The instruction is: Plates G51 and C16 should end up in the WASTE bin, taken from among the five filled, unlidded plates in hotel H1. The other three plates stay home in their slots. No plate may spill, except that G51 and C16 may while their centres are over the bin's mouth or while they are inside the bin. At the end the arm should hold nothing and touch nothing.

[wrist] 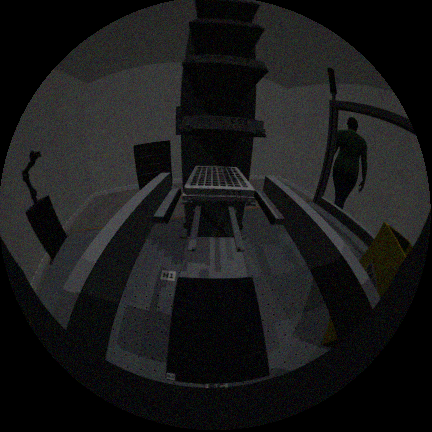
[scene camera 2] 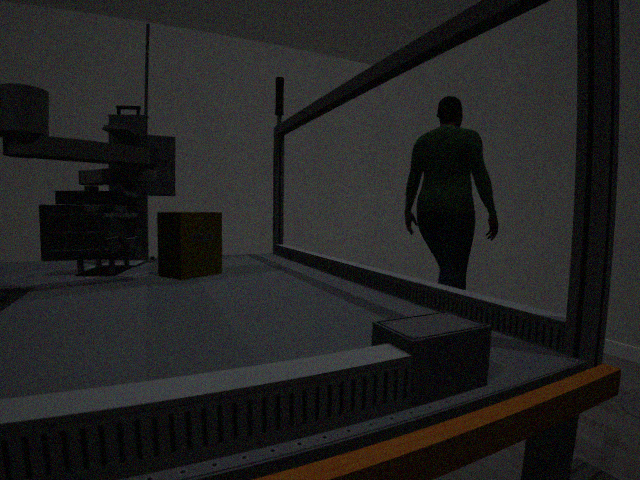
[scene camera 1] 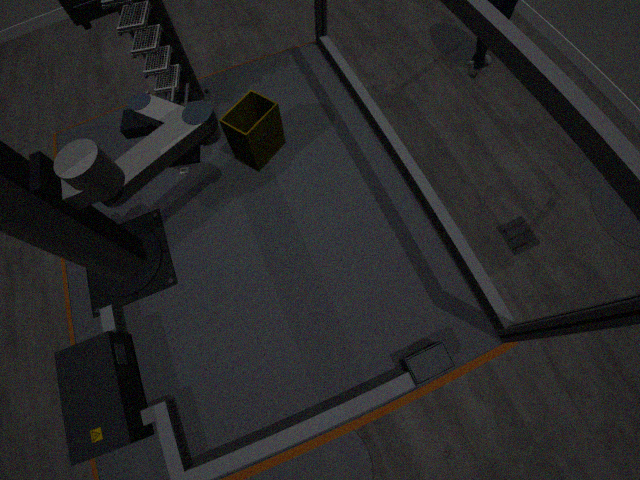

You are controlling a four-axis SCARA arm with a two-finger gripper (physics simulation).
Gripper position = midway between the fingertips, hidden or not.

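My gripper (scene camera 2: 111, 208) is visible, and so is my gripper (scene camera 1: 161, 91). Wrist: a hotel H1 (wrist: 213, 149).
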